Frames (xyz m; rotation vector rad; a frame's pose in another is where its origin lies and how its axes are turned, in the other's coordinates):
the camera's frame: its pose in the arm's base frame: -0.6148 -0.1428 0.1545 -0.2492 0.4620 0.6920
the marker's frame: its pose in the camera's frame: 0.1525 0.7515 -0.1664 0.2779 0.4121 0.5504
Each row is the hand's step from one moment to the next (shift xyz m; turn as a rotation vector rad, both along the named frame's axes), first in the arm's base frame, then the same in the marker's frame.
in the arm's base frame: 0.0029 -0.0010 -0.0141 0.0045 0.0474 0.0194
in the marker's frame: 0.0090 -0.0093 -0.0064 0.0218 0.0295 0.0360
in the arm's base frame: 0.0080 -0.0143 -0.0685 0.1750 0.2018 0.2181
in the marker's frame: 0.0365 -0.0455 -0.0395 0.0096 0.0769 0.3360
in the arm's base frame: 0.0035 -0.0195 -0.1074 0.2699 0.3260 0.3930
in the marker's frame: 0.0588 -0.0633 -0.0668 -0.0128 0.1529 0.5568
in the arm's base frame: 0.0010 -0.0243 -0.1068 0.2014 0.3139 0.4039
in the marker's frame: 0.0547 -0.0636 -0.0704 -0.0329 0.2018 0.5103
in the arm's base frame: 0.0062 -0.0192 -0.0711 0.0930 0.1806 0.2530
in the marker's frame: 0.0345 -0.0479 -0.0445 -0.0342 0.1425 0.2895
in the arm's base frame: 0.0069 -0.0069 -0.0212 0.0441 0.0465 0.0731
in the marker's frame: 0.0097 -0.0185 -0.0103 -0.0131 0.0258 0.0928
